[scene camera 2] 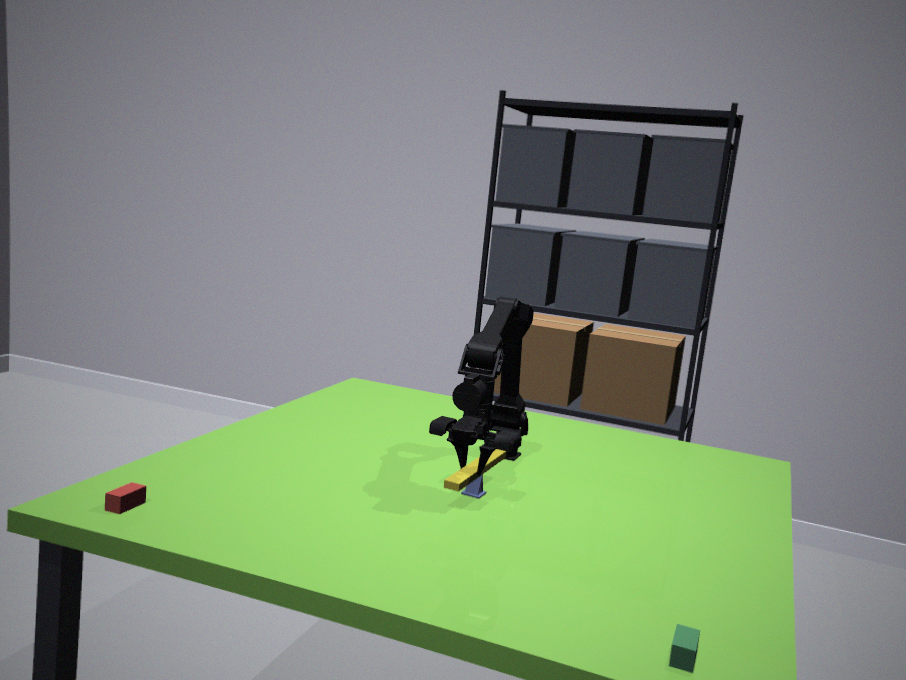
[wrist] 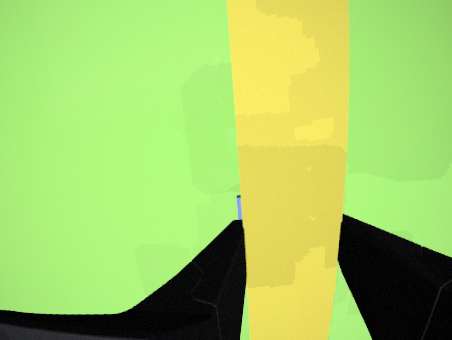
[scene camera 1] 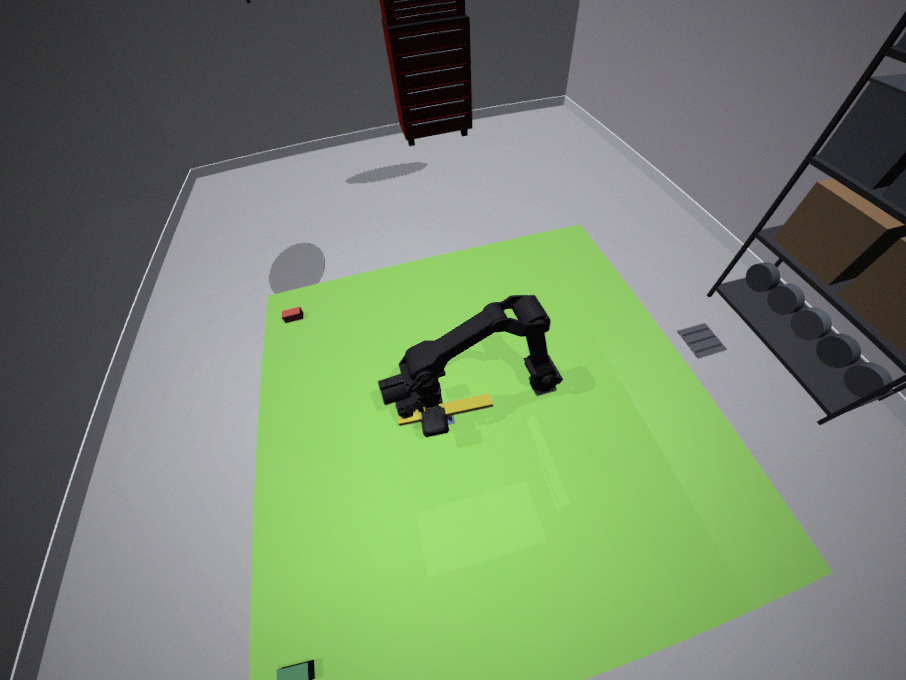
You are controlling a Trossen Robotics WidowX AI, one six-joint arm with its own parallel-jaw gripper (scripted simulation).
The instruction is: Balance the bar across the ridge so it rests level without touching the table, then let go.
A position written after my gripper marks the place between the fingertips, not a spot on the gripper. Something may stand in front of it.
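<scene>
You'd find my gripper at (scene camera 2: 471, 473), and it's there at (scene camera 1: 434, 412) and (wrist: 287, 228) too. I can also see a yellow bar (scene camera 1: 485, 401), and the bar is at (scene camera 2: 467, 474) and (wrist: 290, 73) as well.
</scene>
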